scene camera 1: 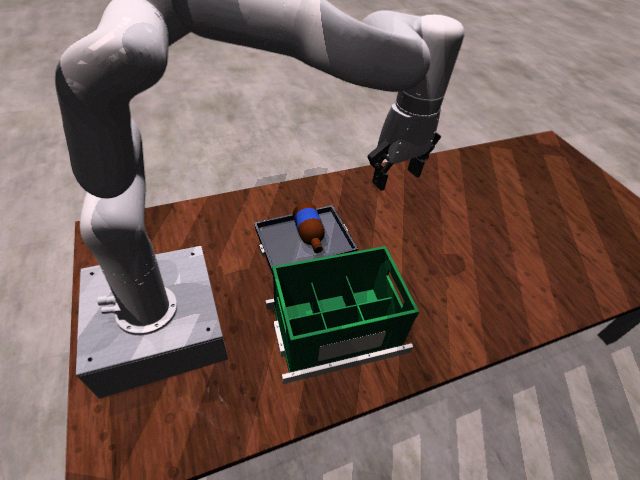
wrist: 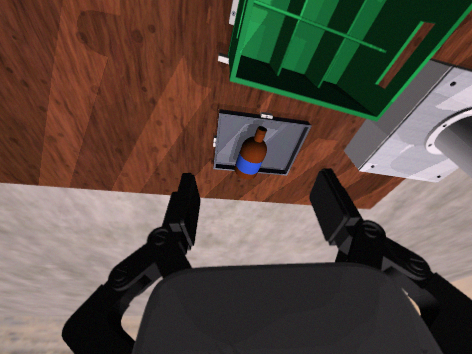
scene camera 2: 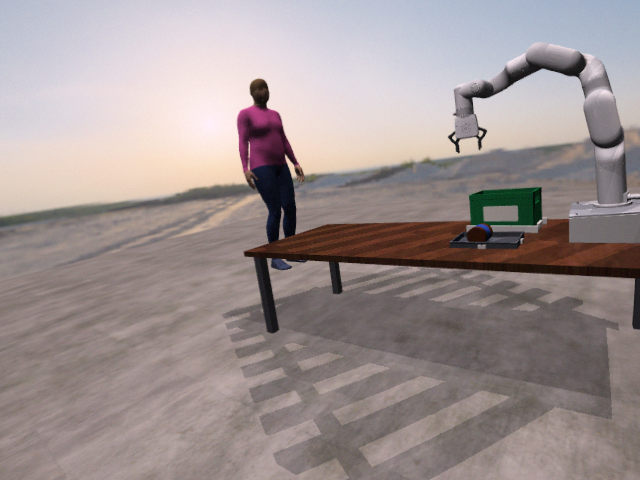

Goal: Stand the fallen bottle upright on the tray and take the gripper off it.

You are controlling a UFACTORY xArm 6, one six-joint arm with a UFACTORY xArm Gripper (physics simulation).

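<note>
A brown bottle with a blue band lies on its side on the grey tray. In scene camera 1 its neck points toward the green crate, and its base end is at the tray's far rim. My gripper is open and empty. It hangs high above the table level, well apart from the bottle and the tray. In the wrist view the bottle shows beyond the fingertips, between them.
A green crate with compartments stands beside the tray, with white strips along its base. The robot's base block stands at the other side on the wooden table. A person stands behind the table in scene camera 2.
</note>
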